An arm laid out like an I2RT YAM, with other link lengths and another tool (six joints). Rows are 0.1 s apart.
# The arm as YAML. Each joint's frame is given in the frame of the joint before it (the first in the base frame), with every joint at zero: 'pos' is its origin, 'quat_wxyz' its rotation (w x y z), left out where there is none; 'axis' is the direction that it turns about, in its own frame. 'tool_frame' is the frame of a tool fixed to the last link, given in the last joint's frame.
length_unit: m
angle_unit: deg
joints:
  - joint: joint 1
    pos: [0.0, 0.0, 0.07]
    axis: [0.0, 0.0, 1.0]
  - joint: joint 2
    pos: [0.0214, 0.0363, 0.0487]
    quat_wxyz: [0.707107, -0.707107, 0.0, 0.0]
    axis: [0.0, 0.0, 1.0]
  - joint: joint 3
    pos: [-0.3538, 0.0, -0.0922]
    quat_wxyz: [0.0, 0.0, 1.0, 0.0]
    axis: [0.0, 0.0, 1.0]
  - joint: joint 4
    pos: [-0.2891, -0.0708, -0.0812]
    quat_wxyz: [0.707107, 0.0, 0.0, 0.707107]
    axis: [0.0, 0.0, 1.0]
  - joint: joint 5
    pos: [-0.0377, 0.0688, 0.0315]
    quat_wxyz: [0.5, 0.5, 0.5, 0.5]
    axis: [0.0, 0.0, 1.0]
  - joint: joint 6
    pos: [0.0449, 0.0, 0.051]
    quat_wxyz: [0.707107, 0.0, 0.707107, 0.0]
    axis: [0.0, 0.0, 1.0]
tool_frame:
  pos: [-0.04, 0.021, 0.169]
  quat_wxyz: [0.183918, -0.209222, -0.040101, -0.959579]
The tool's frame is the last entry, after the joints.
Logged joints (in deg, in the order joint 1, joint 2, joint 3, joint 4, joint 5, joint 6), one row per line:
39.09, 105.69, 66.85, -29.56, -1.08, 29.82
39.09, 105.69, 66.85, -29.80, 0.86, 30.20
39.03, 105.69, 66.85, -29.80, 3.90, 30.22
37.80, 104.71, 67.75, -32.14, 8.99, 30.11
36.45, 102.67, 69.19, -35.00, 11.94, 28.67
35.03, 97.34, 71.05, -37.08, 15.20, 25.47
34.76, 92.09, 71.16, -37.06, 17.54, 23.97
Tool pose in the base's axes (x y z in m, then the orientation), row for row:
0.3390, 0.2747, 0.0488, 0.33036, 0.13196, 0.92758, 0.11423
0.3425, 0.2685, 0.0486, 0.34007, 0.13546, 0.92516, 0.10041
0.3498, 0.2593, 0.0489, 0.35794, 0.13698, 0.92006, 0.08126
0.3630, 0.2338, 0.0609, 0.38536, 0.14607, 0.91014, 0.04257
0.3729, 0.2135, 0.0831, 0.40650, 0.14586, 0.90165, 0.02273
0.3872, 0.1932, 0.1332, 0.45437, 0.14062, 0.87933, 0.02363
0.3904, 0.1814, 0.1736, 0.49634, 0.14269, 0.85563, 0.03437
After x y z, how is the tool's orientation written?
As a quaternion, w x y z.
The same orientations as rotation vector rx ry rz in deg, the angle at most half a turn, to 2 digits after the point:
19.77, 138.98, 17.12
20.20, 137.97, 14.97
20.25, 136.03, 12.01
21.32, 132.82, 6.21
21.08, 130.30, 3.28
19.88, 124.33, 3.34
19.80, 118.75, 4.77

